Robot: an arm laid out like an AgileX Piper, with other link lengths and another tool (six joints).
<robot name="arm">
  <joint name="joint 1" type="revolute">
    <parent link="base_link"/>
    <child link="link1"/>
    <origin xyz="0 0 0.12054"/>
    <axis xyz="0 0 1"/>
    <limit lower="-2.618" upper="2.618"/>
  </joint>
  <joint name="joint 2" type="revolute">
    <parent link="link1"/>
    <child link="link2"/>
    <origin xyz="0 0 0" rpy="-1.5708 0 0"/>
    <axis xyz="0 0 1"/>
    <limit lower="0" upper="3.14"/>
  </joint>
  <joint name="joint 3" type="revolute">
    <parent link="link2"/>
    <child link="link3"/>
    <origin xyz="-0.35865 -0.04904 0"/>
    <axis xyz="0 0 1"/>
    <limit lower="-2.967" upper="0"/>
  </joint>
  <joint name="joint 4" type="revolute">
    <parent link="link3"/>
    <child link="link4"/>
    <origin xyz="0.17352 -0.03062 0" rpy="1.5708 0 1.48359"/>
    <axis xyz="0 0 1"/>
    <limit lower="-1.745" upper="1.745"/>
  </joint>
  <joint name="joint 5" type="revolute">
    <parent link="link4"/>
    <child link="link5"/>
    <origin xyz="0 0 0" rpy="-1.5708 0 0"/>
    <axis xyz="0 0 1"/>
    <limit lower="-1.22" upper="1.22"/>
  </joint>
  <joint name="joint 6" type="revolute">
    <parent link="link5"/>
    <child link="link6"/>
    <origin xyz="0 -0.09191 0" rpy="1.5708 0 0"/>
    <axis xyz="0 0 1"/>
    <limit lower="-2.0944" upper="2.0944"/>
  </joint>
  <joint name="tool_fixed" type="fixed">
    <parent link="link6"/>
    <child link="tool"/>
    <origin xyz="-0.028 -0.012 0.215" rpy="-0.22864 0 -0.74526"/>
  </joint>
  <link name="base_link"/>
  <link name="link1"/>
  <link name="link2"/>
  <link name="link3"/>
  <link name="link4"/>
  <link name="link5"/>
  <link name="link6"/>
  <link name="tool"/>
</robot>
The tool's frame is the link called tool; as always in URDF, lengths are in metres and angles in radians.
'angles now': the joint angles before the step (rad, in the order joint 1, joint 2, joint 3, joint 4, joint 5, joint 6). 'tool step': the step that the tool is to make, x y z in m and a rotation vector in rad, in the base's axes. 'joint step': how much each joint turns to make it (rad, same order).
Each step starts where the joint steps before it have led.
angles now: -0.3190, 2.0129, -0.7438, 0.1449, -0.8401, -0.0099
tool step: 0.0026, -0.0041, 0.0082, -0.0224, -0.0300, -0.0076
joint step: 0.0001, 0.0104, -0.0003, 0.0086, -0.0472, -0.0091
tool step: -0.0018, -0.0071, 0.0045, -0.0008, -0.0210, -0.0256
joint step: -0.0003, 0.0042, 0.0000, 0.0255, -0.0247, 0.0002
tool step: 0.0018, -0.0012, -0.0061, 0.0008, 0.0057, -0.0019
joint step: 0.0002, 0.0163, -0.0016, 0.0016, -0.0092, -0.0001
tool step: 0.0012, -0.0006, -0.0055, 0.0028, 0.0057, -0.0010
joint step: 0.0002, 0.0127, -0.0003, 0.0003, -0.0059, 0.0019
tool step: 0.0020, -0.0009, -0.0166, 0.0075, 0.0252, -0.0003
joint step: -0.0003, 0.0310, 0.0001, -0.0004, -0.0049, 0.0002
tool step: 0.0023, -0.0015, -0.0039, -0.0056, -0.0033, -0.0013
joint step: 0.0000, 0.0193, -0.0001, -0.0001, -0.0245, -0.0001
